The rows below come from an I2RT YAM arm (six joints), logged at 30 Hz.
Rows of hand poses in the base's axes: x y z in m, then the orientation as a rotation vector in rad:
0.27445 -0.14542 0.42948 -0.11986 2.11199 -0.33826
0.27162 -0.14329 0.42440 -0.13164 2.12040 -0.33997
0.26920 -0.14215 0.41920 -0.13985 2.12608 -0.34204
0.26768 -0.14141 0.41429 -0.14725 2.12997 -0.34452
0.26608 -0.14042 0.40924 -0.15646 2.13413 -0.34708
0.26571 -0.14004 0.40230 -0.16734 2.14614 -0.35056
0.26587 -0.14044 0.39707 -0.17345 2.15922 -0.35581
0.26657 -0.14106 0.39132 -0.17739 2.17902 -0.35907
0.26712 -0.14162 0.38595 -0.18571 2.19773 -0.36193
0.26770 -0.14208 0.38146 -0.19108 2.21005 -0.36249
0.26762 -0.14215 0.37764 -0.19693 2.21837 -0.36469
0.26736 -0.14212 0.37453 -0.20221 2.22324 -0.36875
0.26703 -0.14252 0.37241 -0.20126 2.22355 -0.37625
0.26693 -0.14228 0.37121 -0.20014 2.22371 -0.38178
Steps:
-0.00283 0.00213 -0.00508 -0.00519 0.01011 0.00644
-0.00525 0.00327 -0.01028 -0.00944 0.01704 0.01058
-0.00677 0.00401 -0.01519 -0.01379 0.02213 0.01421
-0.00837 0.00500 -0.02024 -0.01889 0.02779 0.01903
-0.00874 0.00538 -0.02718 -0.02463 0.04149 0.02353
-0.00858 0.00498 -0.03241 -0.02965 0.05559 0.02380
-0.00788 0.00436 -0.03816 -0.03183 0.07583 0.02241
-0.00733 0.00380 -0.04353 -0.03551 0.09569 0.02434
-0.00675 0.00334 -0.04802 -0.03695 0.10867 0.02604
-0.00683 0.00327 -0.05184 -0.04006 0.11792 0.02798
-0.00709 0.00330 -0.05495 -0.04452 0.12380 0.02926
-0.00742 0.00290 -0.05707 -0.04935 0.12440 0.02555
-0.00752 0.00314 -0.05827 -0.05276 0.12472 0.02255

